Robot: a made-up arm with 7 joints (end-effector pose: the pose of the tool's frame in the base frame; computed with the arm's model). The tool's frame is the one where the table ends.
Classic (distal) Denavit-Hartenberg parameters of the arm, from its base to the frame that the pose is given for. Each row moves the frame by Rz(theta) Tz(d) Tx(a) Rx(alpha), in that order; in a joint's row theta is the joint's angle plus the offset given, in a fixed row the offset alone. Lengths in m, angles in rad.
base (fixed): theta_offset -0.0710  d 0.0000  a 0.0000  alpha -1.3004
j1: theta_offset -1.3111  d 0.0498  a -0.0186  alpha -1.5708
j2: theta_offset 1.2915  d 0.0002  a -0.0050  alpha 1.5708
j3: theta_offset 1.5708  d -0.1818  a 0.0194  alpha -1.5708
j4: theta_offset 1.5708  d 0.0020  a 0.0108  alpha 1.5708
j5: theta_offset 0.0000  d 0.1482  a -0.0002  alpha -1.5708
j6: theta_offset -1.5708  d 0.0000  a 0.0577  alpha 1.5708
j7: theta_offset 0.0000  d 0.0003  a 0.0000  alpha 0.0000
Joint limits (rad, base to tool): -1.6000..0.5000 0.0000..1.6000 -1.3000..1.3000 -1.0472..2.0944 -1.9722..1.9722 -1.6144..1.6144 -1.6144..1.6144
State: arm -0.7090 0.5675 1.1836 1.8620 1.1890 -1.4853 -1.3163
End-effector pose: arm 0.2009 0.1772 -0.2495 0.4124 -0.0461 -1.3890
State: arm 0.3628 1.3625 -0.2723 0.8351 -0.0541 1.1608 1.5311
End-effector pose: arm -0.0202 0.3975 -0.1104 -2.5801 -0.6532 -0.9407
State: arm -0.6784 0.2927 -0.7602 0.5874 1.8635 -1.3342 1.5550
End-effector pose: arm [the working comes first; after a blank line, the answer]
Working (the frame after each row of the table, in the pose's form):
after base (fixed): 0.0000 0.0000 0.0000 -1.2998 0.0462 -0.0607
after j1: 0.0113 0.0519 -0.0031 -1.6366 0.4039 -2.5464
after j2: 0.0118 0.0566 -0.0016 0.5512 -0.1289 -1.6573
after j3: 0.1007 0.0827 -0.1592 -1.0396 0.4126 -0.8660
after j4: 0.1022 0.0906 -0.1667 1.0932 1.6665 -0.0473
after j5: 0.2123 0.0123 -0.2275 0.7466 -0.5618 0.7089
after j6: 0.1867 -0.0156 -0.2711 1.5470 -0.9869 -2.3273

0.1864 -0.0155 -0.2710 0.3180 -1.3867 -1.1422
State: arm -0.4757 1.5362 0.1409 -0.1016 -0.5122 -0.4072 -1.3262
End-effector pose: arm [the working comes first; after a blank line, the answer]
Working (the frame after each row of the table, in the pose's form):
after base (fixed): 0.0000 0.0000 0.0000 -1.2998 0.0462 -0.0607
after j1: 0.0077 0.0524 -0.0042 -1.8708 0.3851 -2.3489
after j2: 0.0069 0.0527 0.0007 1.3574 0.9541 -1.1730
after j3: 0.0499 0.2304 0.0007 -0.0601 -0.3460 -0.1295
after j4: 0.0517 0.2411 0.0026 1.0226 0.8106 1.1572
after j5: 0.1871 0.2089 0.0536 -0.6230 0.1982 1.2042
after j6: 0.2271 0.1790 0.0824 0.9960 -0.8075 -0.2299

0.2269 0.1788 0.0825 1.4058 -0.0255 -1.3521
